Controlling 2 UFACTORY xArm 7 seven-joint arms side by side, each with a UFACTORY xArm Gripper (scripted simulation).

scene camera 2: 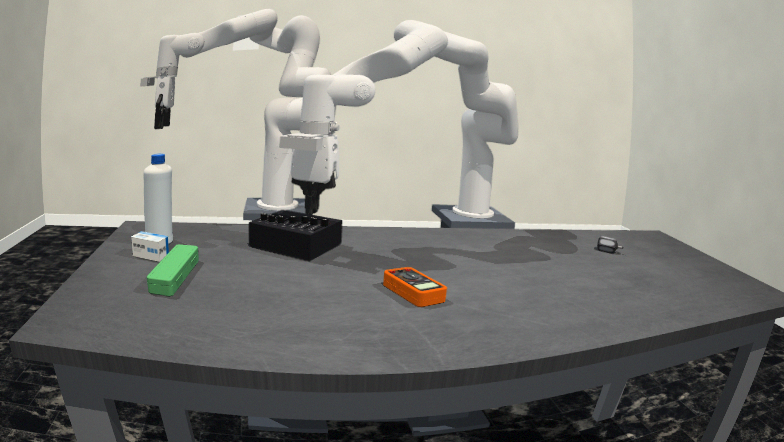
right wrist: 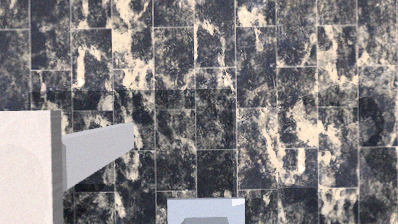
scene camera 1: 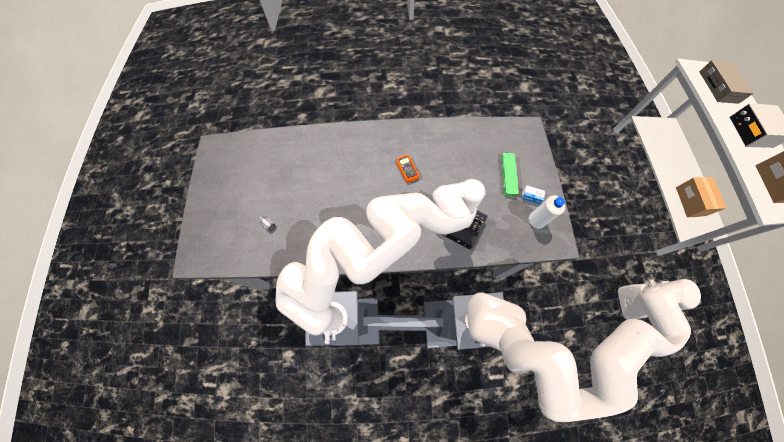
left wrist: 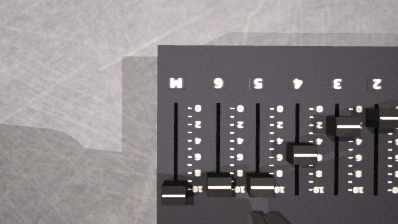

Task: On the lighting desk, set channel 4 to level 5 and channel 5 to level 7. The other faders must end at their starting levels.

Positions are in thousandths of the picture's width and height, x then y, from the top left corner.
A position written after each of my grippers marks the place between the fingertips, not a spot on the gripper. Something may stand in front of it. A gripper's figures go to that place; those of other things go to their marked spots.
Labels:
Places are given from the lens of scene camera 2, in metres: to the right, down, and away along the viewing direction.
my left gripper (scene camera 2: 397, 483): -0.17, -0.02, 1.18
my right gripper (scene camera 2: 207, 288): -0.70, -0.28, 1.39

